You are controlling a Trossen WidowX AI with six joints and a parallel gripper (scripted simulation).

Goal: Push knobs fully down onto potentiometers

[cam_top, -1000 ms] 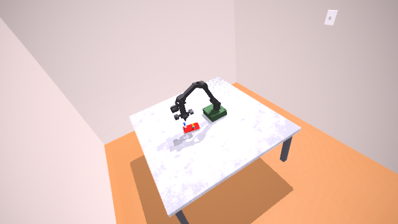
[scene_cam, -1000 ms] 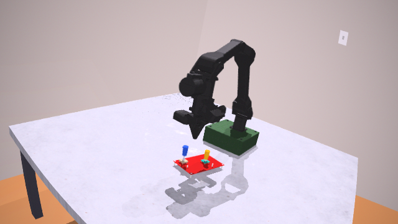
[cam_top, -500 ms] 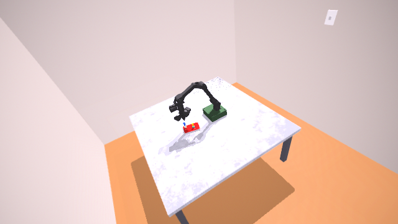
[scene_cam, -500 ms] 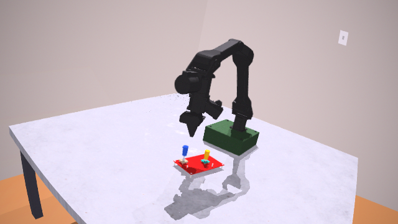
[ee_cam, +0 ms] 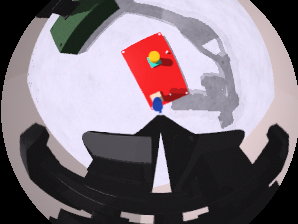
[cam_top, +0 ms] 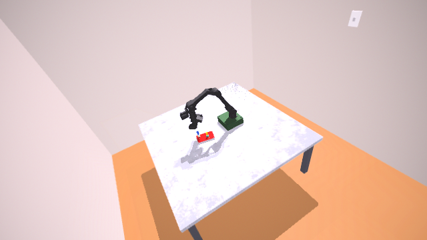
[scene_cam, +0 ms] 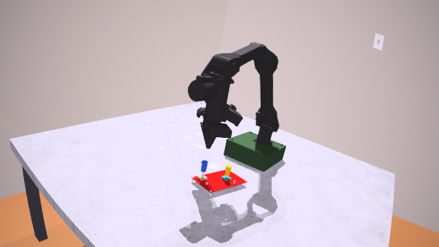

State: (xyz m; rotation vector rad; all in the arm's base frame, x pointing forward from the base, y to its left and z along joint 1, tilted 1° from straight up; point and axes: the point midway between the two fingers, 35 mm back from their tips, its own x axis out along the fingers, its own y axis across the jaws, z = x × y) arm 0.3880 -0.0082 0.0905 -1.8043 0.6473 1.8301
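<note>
My gripper tip is now 6 cm above the blue knob. Round my gripper tip: orange knob (7 cm behind, 5 cm to the left, 8 cm below).
</note>
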